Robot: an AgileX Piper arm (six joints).
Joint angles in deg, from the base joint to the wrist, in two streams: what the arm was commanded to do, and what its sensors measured. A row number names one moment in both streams.
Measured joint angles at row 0:
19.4 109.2 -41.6 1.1 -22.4 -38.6
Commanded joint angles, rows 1 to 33:
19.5 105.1 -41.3 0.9 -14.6 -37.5
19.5 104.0 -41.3 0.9 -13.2 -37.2
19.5 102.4 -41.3 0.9 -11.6 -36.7
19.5 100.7 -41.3 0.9 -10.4 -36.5
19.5 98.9 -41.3 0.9 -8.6 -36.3
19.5 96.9 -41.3 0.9 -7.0 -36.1
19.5 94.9 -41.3 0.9 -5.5 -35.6
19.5 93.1 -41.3 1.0 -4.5 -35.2
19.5 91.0 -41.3 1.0 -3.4 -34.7
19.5 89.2 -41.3 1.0 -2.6 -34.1
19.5 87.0 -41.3 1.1 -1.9 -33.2
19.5 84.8 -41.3 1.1 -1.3 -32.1
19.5 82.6 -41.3 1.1 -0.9 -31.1
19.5 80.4 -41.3 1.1 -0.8 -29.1
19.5 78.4 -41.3 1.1 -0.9 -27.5
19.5 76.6 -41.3 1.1 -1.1 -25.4
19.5 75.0 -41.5 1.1 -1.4 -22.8
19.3 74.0 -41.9 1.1 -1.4 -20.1
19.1 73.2 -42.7 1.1 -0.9 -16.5
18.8 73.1 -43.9 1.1 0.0 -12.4
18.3 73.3 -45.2 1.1 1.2 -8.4
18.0 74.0 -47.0 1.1 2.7 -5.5
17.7 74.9 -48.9 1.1 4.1 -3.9
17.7 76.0 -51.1 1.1 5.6 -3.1
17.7 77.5 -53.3 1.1 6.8 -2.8
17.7 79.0 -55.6 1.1 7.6 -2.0
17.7 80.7 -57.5 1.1 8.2 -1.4
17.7 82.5 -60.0 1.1 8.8 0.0
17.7 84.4 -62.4 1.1 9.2 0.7
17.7 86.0 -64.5 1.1 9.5 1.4
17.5 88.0 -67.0 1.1 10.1 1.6
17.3 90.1 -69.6 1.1 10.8 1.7
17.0 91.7 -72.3 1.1 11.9 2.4
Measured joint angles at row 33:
17.9 86.2 -64.2 1.1 10.1 0.5
